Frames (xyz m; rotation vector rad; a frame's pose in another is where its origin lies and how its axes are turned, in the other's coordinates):
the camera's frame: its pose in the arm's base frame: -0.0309 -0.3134 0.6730 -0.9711 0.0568 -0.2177
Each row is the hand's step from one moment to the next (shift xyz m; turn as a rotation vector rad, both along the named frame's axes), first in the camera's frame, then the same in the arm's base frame.
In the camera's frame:
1: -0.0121 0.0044 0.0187 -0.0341 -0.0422 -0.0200
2: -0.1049 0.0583 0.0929 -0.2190 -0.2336 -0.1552
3: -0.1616 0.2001 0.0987 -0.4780 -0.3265 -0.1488
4: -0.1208 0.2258 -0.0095 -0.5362 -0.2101 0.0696
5: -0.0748 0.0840 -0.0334 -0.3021 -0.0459 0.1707
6: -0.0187 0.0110 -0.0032 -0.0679 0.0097 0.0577
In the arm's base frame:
1: -0.0084 0.0201 0.0063 -0.0429 -0.0321 0.0218
2: -0.0798 0.1291 -0.0007 -0.2733 -0.2075 0.0940
3: -0.1119 0.2229 -0.1171 -0.5401 -0.1989 0.1613
4: -0.0837 0.1404 -0.1973 -0.5468 0.0541 0.1859
5: -0.0646 0.0342 -0.0918 -0.2776 0.1768 0.1193
6: -0.0170 0.0073 -0.0118 -0.0564 0.0663 0.0212

